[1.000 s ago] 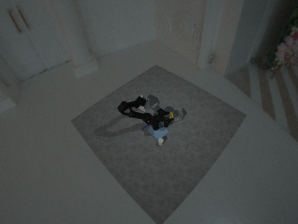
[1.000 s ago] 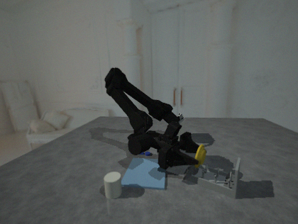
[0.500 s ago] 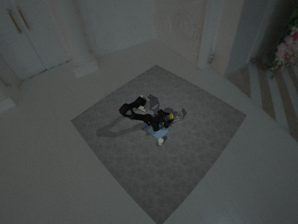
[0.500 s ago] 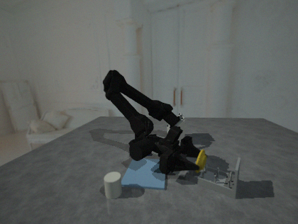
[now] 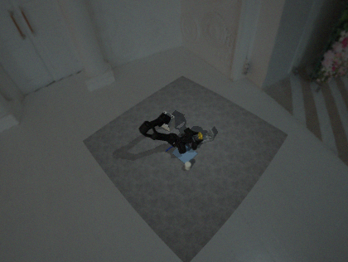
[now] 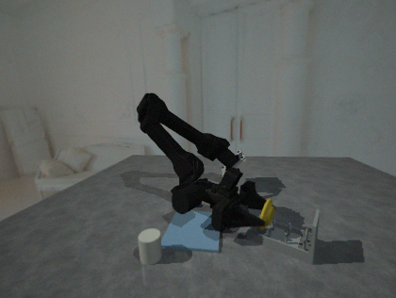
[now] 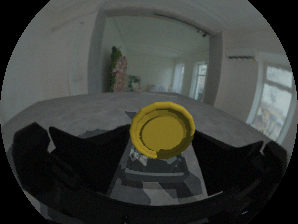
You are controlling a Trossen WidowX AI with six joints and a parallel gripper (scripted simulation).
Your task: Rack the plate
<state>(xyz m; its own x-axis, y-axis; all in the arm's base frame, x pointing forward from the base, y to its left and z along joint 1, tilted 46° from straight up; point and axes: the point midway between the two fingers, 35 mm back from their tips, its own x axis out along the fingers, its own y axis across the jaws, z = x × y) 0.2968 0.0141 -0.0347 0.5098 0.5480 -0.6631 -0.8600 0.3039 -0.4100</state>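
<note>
Now: gripper tip 1 cm to the left of the plate. Also, from my gripper tip: grey dish rack (1 cm ahead, 2 cm to the left, 3 cm below); then cream cup (8 cm ahead, 26 cm to the right, 3 cm below).
</note>
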